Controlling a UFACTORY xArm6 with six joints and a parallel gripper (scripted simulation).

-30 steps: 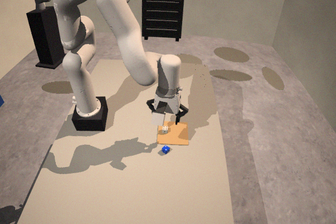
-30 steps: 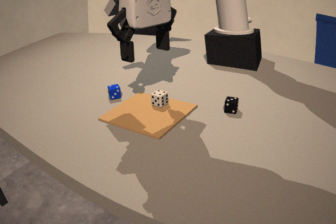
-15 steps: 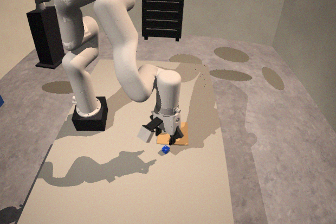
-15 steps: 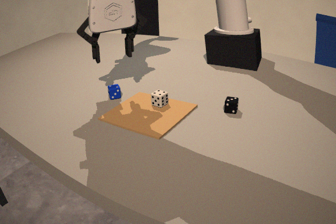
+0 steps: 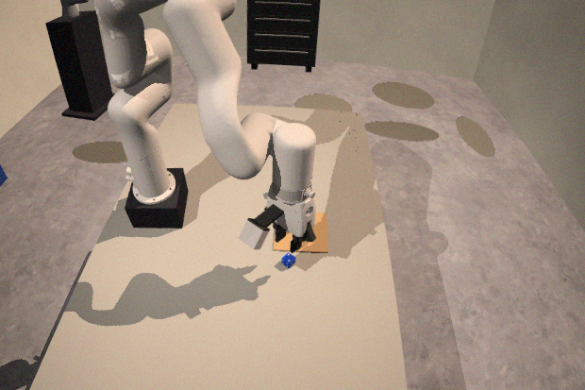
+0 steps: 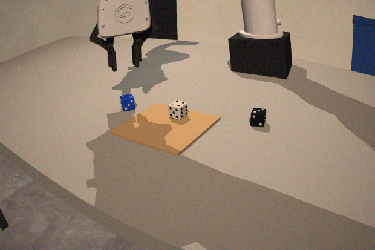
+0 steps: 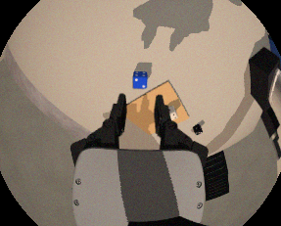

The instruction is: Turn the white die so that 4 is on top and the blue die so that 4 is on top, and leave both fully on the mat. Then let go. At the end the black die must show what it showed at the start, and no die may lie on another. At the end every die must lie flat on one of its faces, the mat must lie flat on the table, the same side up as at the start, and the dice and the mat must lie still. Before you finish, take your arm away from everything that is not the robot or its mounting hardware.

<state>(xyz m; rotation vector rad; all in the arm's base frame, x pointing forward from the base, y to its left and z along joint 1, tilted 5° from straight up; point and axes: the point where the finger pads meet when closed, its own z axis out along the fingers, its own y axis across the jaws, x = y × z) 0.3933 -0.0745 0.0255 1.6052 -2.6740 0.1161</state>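
Right now the blue die is 90 mm below my hand. From my hand the other things lie so: white die (20 mm behind, 110 mm to the left, 90 mm below); then orange mat (10 mm ahead, 120 mm to the left, 100 mm below); then black die (90 mm behind, 240 mm to the left, 90 mm below).
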